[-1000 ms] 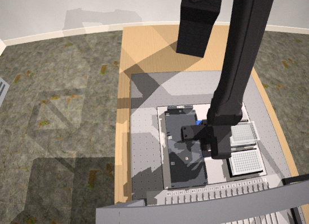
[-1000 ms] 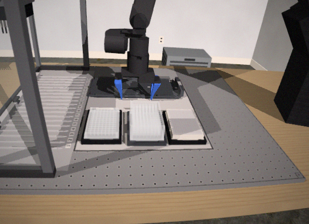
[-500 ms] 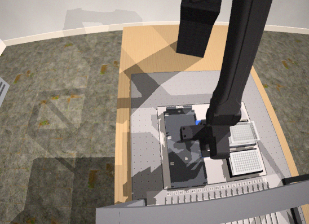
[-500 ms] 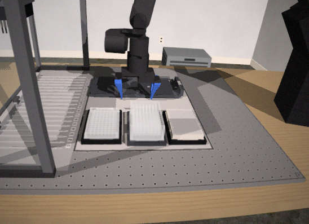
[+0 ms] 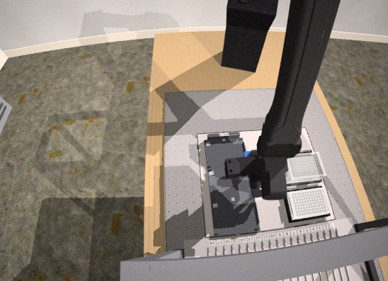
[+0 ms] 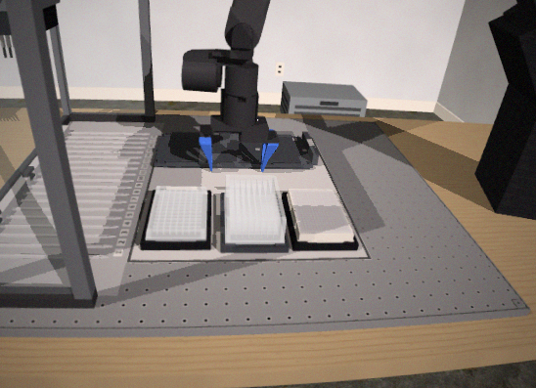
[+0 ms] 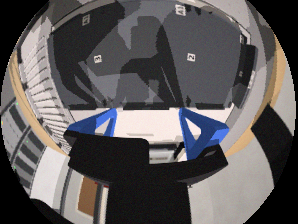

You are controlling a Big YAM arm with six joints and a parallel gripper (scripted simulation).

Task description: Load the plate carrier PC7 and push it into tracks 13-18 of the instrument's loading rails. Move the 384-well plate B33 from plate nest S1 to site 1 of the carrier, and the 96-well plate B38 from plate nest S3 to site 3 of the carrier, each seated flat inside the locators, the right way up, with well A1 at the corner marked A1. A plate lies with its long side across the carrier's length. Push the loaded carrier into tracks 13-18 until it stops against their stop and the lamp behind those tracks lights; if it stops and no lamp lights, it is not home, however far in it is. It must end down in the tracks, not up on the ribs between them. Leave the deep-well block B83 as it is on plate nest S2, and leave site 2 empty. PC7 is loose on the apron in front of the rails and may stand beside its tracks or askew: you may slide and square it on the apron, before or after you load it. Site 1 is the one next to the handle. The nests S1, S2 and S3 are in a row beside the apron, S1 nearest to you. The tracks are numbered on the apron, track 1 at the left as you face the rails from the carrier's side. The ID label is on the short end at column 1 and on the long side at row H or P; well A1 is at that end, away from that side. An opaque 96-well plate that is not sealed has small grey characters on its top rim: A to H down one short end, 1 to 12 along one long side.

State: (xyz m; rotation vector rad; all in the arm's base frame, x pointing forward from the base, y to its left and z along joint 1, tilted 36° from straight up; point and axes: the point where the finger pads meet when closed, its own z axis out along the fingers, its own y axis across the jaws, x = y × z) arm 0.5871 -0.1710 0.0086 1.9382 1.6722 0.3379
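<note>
My hand is 130 mm short of the white 96-well plate B38, 130 mm to the right of it and 10 mm below it. Round my hand: nest S3 (130 mm ahead, 130 mm to the left, 10 mm below); dark plate carrier PC7 (20 mm behind, 70 mm to the right); nest S1 (80 mm behind, 190 mm to the left, 10 mm below).
</note>
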